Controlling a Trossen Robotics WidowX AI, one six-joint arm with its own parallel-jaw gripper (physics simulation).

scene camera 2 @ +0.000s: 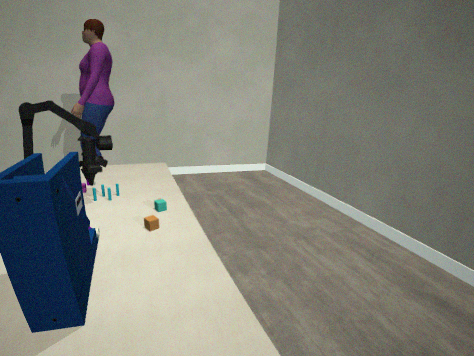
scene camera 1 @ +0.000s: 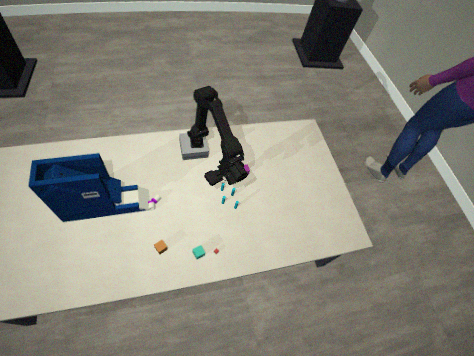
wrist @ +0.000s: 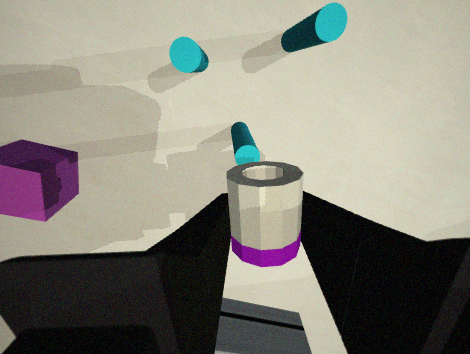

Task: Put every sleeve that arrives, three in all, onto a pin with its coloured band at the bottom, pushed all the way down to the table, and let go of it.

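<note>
My gripper [scene camera 2: 90, 182] [wrist: 260, 200] is shut on a whitish hollow sleeve [wrist: 266, 215], which is upright with its purple band at the lower end. In the wrist view a teal pin [wrist: 243, 139] stands just beyond the sleeve's rim, and the sleeve is not around it. Two more pins [wrist: 186, 54] [wrist: 331, 22] stand farther off. Scene camera 1 shows several upright pins [scene camera 1: 233, 191] [scene camera 2: 109, 194] without sleeves, beside the gripper. Whitish pieces with purple bands [scene camera 1: 153, 201], seemingly two sleeves, lie close together at the blue dispenser's outlet; their exact poses are too small to tell.
The blue dispenser [scene camera 1: 82, 200] [scene camera 2: 30, 250] stands on the table. A magenta block [scene camera 1: 247, 169] [wrist: 25, 190] is near the gripper. An orange cube [scene camera 1: 160, 246] [scene camera 2: 151, 223], a teal cube [scene camera 1: 199, 252] [scene camera 2: 160, 205] and a small red cube [scene camera 1: 216, 251] lie toward the front edge. A person [scene camera 2: 96, 75] stands beyond the table.
</note>
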